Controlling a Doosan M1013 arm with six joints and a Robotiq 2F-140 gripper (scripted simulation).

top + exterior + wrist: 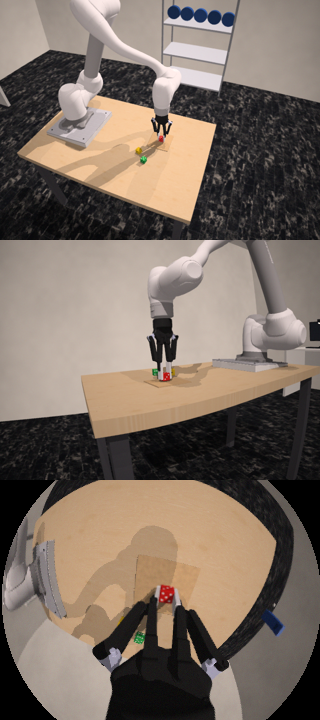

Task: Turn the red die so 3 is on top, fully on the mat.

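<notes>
Now: hand 20 mm above the red die. Also, from my hand: mat 10 mm behind, 50 mm below; then green die 80 mm behind, 180 mm to the right, 30 mm below; then yellow die 120 mm behind, 120 mm to the right, 30 mm below.
</notes>
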